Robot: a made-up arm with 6 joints.
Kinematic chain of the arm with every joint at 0, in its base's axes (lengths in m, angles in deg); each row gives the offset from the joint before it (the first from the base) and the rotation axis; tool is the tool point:
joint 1: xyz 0 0 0.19 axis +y
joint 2: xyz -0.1 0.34 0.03 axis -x
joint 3: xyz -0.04 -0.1 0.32 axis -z
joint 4: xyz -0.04 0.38 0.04 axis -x
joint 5: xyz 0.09 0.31 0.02 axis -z
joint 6: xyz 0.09 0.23 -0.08 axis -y
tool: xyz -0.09 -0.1 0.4
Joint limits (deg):
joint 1: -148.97..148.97
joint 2: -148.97..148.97
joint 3: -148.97..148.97
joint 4: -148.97..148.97
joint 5: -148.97..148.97
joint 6: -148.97..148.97
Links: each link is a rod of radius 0.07 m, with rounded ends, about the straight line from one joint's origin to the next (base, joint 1, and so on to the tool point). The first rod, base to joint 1, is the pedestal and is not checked.
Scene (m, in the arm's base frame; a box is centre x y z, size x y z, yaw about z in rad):
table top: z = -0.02
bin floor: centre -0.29 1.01 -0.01 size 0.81 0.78 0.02 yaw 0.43
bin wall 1: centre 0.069 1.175 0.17 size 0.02 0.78 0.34 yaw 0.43
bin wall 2: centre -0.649 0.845 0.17 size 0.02 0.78 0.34 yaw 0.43
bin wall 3: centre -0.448 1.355 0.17 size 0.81 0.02 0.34 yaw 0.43
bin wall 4: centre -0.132 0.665 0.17 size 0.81 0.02 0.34 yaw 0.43
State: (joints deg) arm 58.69 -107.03 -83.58 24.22 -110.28 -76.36
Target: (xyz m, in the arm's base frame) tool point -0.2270 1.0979 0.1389
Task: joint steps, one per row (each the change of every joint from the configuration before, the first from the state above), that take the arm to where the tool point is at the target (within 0.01 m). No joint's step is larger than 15 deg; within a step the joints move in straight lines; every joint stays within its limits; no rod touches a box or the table.
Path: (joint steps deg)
1: -5.53 12.97 10.25 4.85 5.87 -3.40
2: -5.54 12.97 10.25 4.84 5.87 -3.39
3: -5.53 12.97 10.25 4.85 5.87 -3.40
4: -5.54 12.97 10.25 4.84 5.87 -3.40
5: -5.53 12.97 10.25 4.85 5.87 -3.39
6: -5.53 12.97 10.25 4.85 5.87 -3.40
7: -5.54 12.97 10.25 4.84 5.87 -3.40

